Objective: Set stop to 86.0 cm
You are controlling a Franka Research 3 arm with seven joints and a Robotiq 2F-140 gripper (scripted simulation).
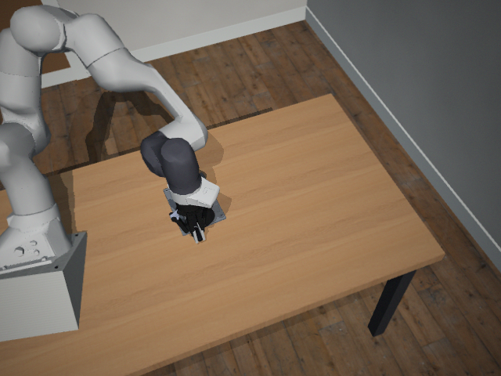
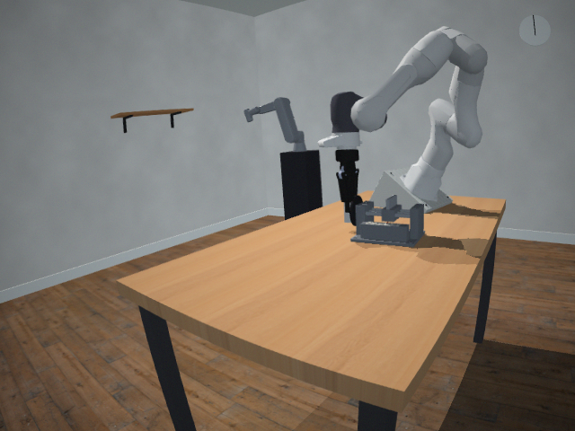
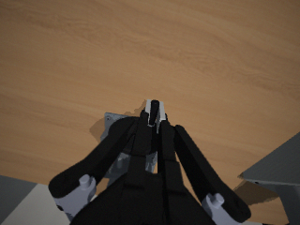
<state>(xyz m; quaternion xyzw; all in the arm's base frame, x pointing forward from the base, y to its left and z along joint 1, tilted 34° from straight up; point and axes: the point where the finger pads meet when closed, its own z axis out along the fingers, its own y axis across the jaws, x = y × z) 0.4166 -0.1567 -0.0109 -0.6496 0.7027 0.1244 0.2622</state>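
Now: hand 2 cm to the right of the black handwheel, 1 cm short of it and 1 cm above it. Also, from my hand: sliding stop block (15 cm to the left, 4 cm ahead, 3 cm above).
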